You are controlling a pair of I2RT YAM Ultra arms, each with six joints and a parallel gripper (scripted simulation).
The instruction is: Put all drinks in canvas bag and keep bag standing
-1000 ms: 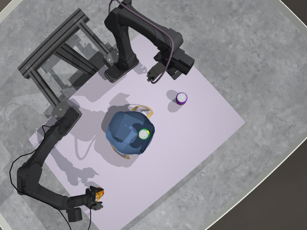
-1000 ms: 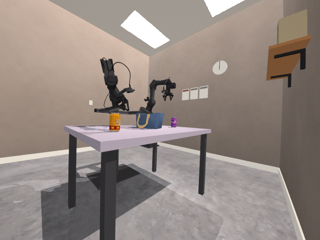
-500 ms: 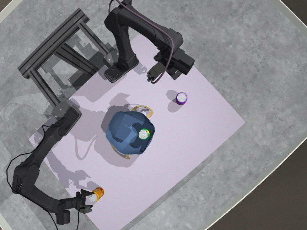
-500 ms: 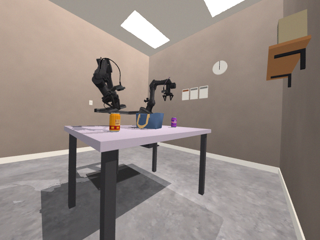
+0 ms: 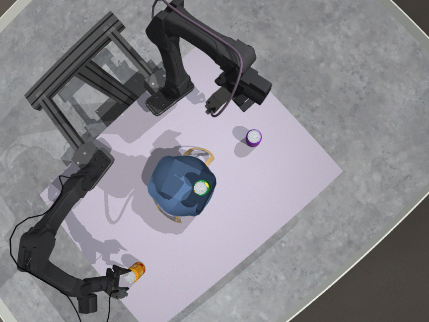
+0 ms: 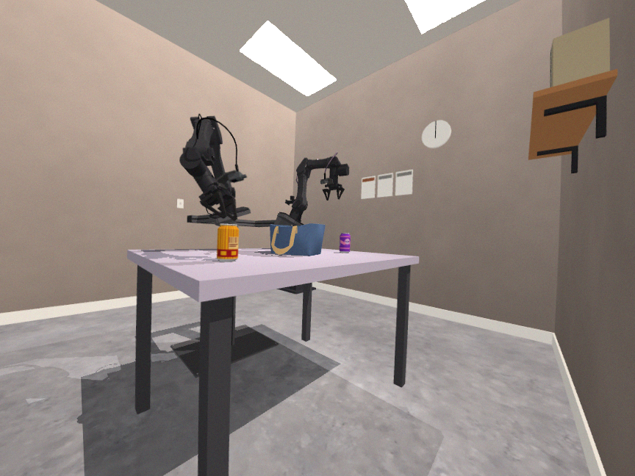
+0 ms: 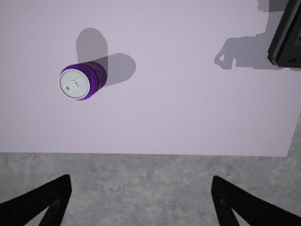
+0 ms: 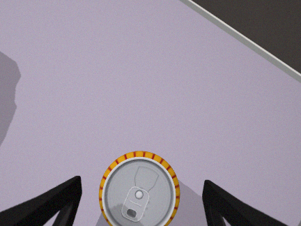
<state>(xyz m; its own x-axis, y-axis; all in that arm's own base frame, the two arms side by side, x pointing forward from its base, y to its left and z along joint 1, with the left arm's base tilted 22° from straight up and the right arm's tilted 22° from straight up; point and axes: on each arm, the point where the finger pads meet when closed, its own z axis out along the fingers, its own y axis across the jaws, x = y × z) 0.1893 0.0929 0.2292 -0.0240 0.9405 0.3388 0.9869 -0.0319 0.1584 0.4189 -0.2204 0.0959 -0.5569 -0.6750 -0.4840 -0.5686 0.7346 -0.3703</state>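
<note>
Right now the orange can is 9 cm below my right hand. Round my right hand: purple can 7 cm behind, 80 cm to the left, 9 cm below; green can 7 cm behind, 50 cm to the left, 8 cm below.
</note>
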